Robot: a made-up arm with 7 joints.
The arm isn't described. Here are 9 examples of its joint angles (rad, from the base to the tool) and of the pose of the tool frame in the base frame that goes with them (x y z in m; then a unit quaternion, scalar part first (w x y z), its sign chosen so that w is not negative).
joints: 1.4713 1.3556 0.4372 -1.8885 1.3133 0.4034 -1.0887
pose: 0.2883 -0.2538 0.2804 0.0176 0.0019 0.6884 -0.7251
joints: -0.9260 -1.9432 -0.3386 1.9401 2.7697 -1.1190 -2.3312
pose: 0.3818 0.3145 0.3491 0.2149 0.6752 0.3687 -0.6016
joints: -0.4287 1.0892 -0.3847 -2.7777 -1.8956 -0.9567 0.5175
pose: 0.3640 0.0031 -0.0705 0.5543 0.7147 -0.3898 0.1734
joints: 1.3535 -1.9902 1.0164 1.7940 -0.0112 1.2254 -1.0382
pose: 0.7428 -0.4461 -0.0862 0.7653 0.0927 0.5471 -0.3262
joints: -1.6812 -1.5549 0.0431 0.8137 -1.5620 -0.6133 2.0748
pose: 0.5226 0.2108 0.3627 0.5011 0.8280 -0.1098 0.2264
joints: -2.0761 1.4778 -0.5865 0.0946 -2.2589 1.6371 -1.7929
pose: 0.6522 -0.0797 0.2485 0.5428 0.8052 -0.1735 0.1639
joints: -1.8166 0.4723 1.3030 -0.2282 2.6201 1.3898 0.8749
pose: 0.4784 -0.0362 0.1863 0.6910 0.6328 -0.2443 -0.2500
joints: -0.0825 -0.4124 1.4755 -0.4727 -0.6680 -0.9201 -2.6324
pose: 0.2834 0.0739 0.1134 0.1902 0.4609 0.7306 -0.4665
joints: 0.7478 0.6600 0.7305 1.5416 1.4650 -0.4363 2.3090
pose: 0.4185 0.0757 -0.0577 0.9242 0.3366 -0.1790 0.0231
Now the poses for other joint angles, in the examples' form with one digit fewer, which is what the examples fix.
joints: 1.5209 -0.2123 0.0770 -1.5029 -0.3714 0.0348 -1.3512
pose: 0.498 -0.010 0.373 0.783 -0.610 -0.070 0.096
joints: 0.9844 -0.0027 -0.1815 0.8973 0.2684 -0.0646 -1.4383
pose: 0.704 0.158 -0.264 0.102 0.967 -0.148 0.181
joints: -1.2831 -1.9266 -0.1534 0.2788 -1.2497 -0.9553 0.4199
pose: 0.341 0.166 0.368 0.886 0.215 -0.392 -0.125
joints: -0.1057 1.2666 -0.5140 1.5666 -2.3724 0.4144 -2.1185
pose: 0.534 0.470 0.161 0.330 0.045 -0.044 0.942
